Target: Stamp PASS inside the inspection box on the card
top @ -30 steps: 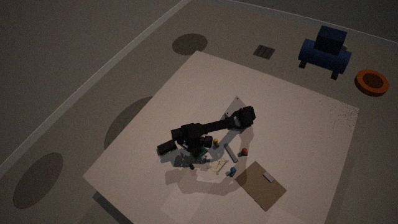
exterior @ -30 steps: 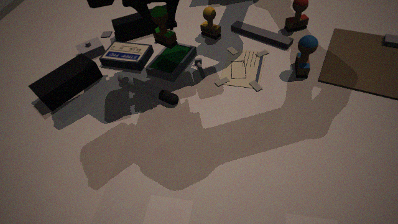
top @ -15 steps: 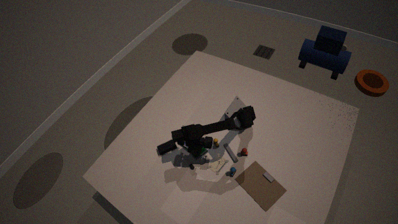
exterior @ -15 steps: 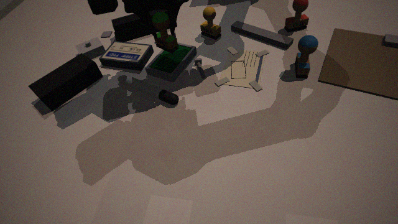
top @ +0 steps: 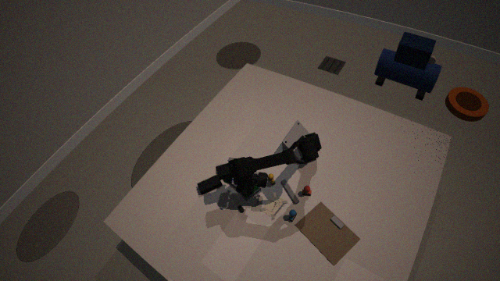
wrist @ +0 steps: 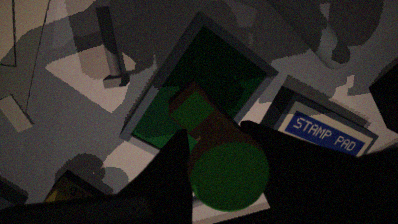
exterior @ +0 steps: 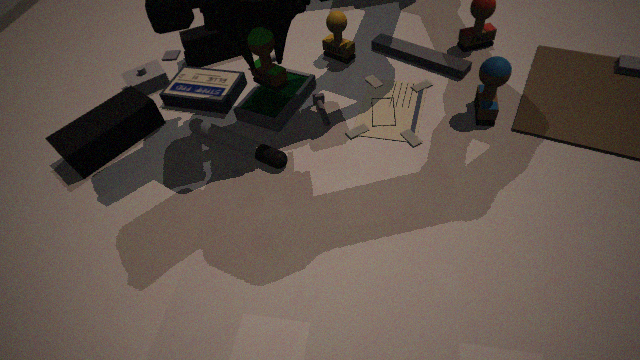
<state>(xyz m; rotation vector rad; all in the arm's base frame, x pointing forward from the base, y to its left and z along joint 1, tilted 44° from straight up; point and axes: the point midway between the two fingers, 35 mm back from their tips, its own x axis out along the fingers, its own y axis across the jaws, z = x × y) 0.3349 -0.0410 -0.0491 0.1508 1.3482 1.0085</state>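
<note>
The green ink pad is 50 mm below my gripper tip. Also, from my gripper tip: green-topped stamp right at my gripper tip; white marker 80 mm ahead, 40 mm below; blue stamp-pad tin 100 mm to the right, 40 mm below.
</note>
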